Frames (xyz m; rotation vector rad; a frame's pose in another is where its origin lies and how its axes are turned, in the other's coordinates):
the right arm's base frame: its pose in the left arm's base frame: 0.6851 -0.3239 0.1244 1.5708 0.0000 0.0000
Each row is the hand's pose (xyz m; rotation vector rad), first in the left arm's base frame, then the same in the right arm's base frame.
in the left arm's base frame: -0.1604 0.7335 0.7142 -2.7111 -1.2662 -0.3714
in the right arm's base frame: -0.8455 0.5898 -1.0574 1.5811 0.8922 -0.4875
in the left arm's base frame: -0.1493 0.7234 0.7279 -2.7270 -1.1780 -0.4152
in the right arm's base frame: -0.8344 0.6035 -1.0473 1.6089 0.8717 -0.4174
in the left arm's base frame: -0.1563 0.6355 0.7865 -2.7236 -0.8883 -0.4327
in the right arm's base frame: -0.8414 0.6621 -0.9594 1.7482 0.7500 -0.2587
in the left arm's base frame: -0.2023 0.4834 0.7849 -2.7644 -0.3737 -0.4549
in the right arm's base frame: -0.8874 0.6605 -0.8073 1.8621 0.4801 0.0471
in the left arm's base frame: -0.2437 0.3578 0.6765 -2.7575 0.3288 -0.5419
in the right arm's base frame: -0.9288 0.5521 -0.6817 1.8553 0.1234 0.5044
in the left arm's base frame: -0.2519 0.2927 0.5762 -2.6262 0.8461 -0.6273
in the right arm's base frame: -0.9370 0.4518 -0.6166 1.8035 -0.1285 0.8652
